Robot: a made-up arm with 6 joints.
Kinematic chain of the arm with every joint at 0, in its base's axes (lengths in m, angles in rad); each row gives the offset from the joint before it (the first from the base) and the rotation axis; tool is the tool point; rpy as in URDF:
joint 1: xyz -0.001 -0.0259 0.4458 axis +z
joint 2: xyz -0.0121 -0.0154 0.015 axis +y
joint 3: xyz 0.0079 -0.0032 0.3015 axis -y
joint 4: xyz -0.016 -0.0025 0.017 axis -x
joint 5: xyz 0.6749 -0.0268 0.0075 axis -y
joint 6: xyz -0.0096 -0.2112 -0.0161 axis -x
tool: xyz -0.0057 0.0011 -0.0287 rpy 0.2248 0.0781 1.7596
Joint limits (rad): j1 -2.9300..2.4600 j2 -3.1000..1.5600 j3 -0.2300..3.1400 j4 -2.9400..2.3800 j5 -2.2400..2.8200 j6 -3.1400..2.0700
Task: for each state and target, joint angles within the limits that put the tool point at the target. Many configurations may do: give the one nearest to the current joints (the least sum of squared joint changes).
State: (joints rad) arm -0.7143 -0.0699 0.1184 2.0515 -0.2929 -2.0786
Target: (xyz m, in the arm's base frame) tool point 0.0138 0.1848 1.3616
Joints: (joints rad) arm -0.9826 -0.7027 0.5590 2.2893 -0.3088 -2.1332
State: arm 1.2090 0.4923 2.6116 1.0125 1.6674 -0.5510
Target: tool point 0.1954 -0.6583 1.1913
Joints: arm 1.6058 -0.1724 2.0773 0.8349 1.6954 -0.4226
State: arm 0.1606 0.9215 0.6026 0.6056 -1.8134 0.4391
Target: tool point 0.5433 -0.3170 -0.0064
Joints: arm -0.0820 1.2284 -0.0661 0.3385 -1.7419 0.4112
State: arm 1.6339 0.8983 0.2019 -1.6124 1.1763 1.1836
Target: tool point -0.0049 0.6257 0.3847
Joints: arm 1.5688 0.1392 -0.0562 -1.6020 1.0909 1.2576
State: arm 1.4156 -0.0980 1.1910 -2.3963 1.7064 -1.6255
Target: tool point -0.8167 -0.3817 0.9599
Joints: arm 0.5816 -1.0500 1.7312 -2.5182 1.8267 -1.1388
